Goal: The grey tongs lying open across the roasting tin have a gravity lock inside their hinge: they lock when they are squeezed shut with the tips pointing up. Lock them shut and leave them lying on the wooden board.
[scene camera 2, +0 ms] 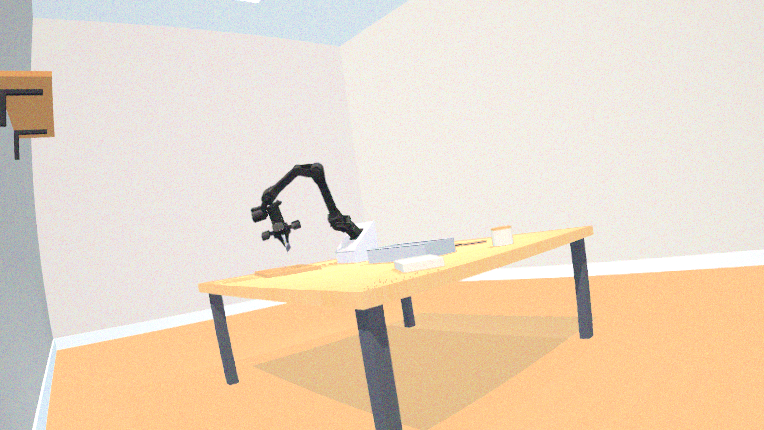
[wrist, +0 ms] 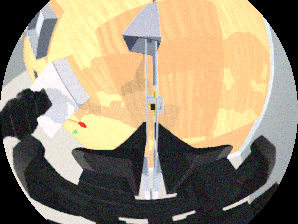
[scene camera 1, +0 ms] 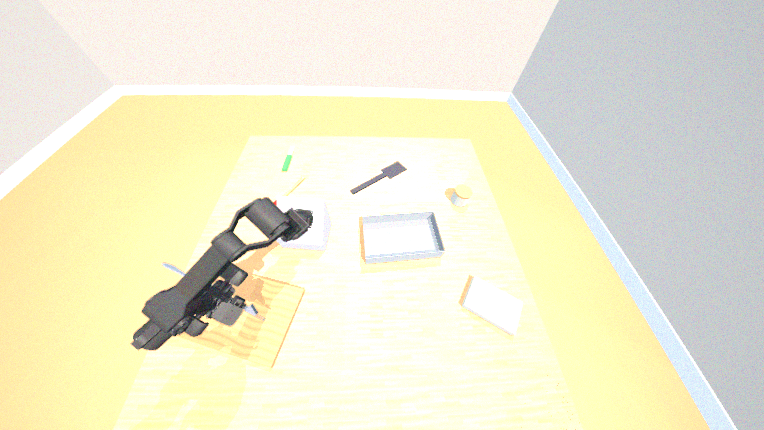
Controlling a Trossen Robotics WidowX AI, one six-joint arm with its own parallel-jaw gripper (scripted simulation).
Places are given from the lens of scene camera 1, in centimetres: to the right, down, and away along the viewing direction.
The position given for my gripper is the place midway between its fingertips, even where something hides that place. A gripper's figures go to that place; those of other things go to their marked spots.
my gripper (scene camera 1: 229, 295): -46, 24, 64
white slab (scene camera 1: 486, 301): 37, 30, 75
wooden board (scene camera 1: 250, 338): -41, 39, 66
grey roasting tin (scene camera 1: 406, 236): 10, 9, 90
